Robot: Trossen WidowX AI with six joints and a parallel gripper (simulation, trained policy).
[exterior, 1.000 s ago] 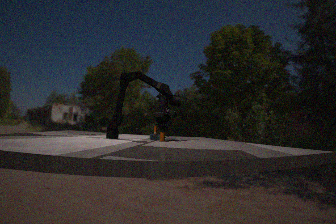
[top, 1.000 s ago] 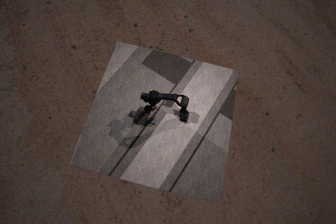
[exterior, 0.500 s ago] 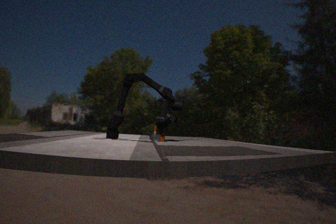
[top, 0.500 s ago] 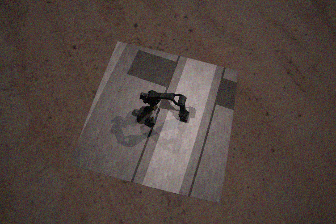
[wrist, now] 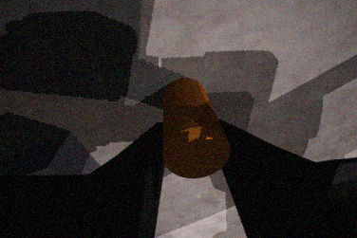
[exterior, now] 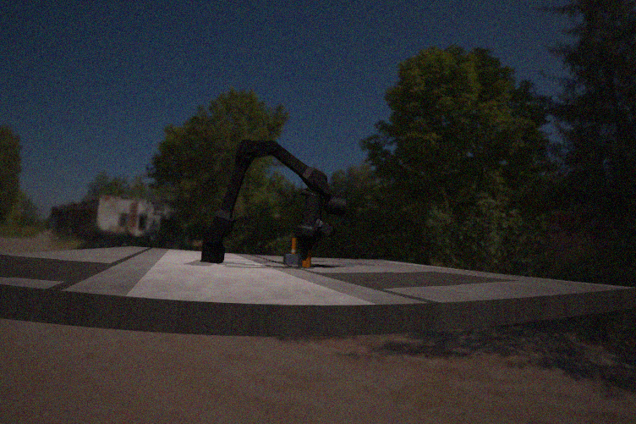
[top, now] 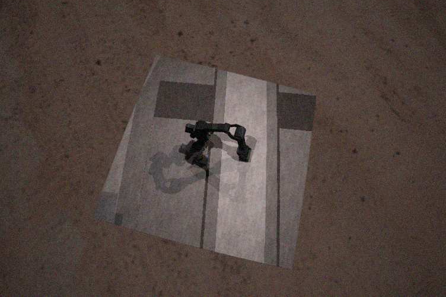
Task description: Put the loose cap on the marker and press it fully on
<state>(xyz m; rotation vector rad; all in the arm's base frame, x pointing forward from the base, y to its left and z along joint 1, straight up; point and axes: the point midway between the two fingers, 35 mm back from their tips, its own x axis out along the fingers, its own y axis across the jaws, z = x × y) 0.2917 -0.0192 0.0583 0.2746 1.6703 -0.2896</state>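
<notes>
My gripper tip is now 2 cm past the holder block, 11 cm to the right of it and 1 cm above it. Also, from my gripper tip: orange cap 1 cm ahead.
</notes>
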